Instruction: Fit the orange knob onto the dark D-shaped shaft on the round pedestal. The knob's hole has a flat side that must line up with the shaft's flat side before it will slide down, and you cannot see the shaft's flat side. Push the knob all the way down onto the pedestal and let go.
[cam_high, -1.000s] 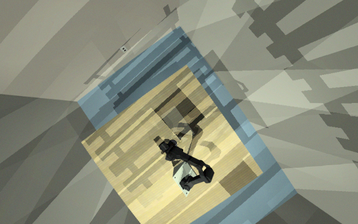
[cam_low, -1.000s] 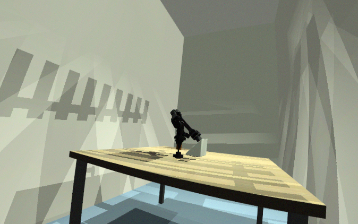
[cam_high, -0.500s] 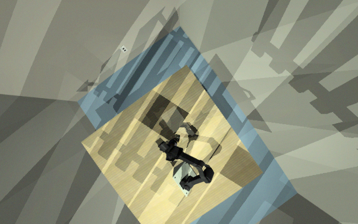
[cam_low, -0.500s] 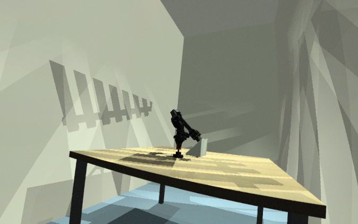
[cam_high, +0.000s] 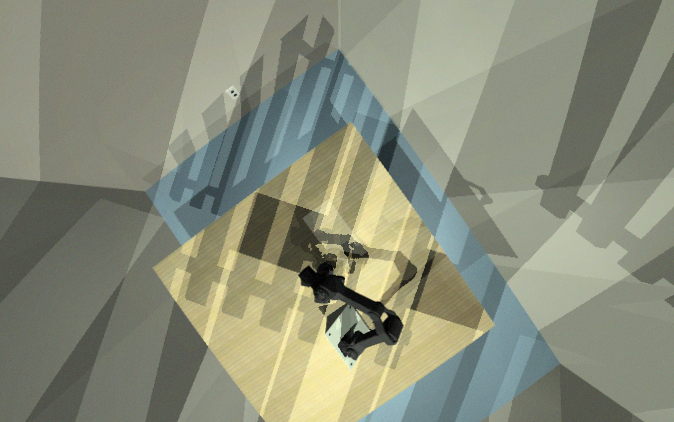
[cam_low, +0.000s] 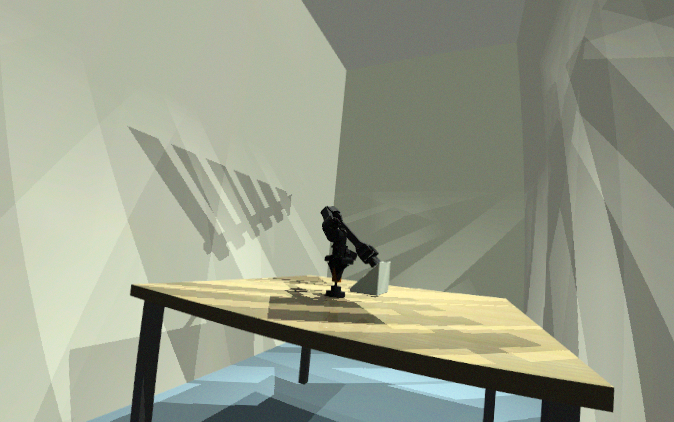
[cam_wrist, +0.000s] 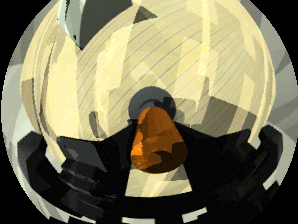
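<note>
The orange knob lies 2 cm above my gripper tip. Also, from my gripper tip: dark round pedestal 4 cm below.
</note>
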